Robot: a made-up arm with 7 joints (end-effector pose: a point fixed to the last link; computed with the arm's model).
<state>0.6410 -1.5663 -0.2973 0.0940 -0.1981 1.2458 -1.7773</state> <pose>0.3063 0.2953 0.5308 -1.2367 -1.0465 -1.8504</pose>
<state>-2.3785 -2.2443 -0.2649 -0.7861 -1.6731 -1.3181 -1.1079</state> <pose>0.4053 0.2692 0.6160 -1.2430 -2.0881 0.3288</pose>
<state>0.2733 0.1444 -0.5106 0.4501 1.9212 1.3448 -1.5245</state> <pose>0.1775 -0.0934 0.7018 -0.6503 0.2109 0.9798</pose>
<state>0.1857 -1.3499 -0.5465 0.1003 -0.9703 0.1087 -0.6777</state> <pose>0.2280 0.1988 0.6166 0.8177 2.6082 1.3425</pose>
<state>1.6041 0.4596 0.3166 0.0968 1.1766 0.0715 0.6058</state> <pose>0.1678 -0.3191 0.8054 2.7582 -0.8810 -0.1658</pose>
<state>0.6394 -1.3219 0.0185 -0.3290 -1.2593 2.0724 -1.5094</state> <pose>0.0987 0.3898 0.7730 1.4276 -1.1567 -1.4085</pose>
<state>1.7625 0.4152 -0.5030 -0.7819 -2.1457 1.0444 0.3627</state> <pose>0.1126 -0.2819 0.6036 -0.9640 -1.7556 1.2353</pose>
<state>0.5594 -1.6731 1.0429 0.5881 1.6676 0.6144 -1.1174</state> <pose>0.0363 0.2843 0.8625 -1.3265 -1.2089 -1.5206</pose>
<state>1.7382 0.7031 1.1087 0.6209 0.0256 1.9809 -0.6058</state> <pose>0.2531 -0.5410 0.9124 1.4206 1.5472 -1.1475</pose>
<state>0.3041 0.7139 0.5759 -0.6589 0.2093 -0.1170 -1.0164</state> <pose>0.1845 -0.4842 0.2530 0.0641 -0.5209 -2.8903</pose>
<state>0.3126 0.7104 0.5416 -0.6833 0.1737 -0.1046 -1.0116</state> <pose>0.1869 -0.4750 0.2553 0.1273 -0.5008 -2.9134</pose>
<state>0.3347 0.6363 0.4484 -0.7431 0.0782 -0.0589 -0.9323</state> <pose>0.1867 -0.4557 0.2900 0.3611 -0.5645 -2.9958</pose>
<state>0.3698 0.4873 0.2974 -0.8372 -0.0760 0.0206 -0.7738</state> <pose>0.1826 -0.4211 0.3519 -0.7513 0.6346 2.8653</pose>
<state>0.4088 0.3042 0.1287 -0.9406 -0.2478 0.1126 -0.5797</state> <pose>0.1741 -0.3743 0.4166 -1.1255 0.6260 2.5420</pose>
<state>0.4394 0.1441 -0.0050 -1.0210 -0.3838 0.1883 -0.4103</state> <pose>0.1633 -0.3307 0.4638 -1.3806 0.5790 2.2806</pose>
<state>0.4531 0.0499 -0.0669 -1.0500 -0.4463 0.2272 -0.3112</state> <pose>0.1553 -0.3068 0.4903 -1.4875 0.5681 2.1457</pose>
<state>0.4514 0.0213 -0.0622 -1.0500 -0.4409 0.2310 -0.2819</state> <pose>0.1517 -0.3040 0.4993 -1.5001 0.6038 2.1009</pose>
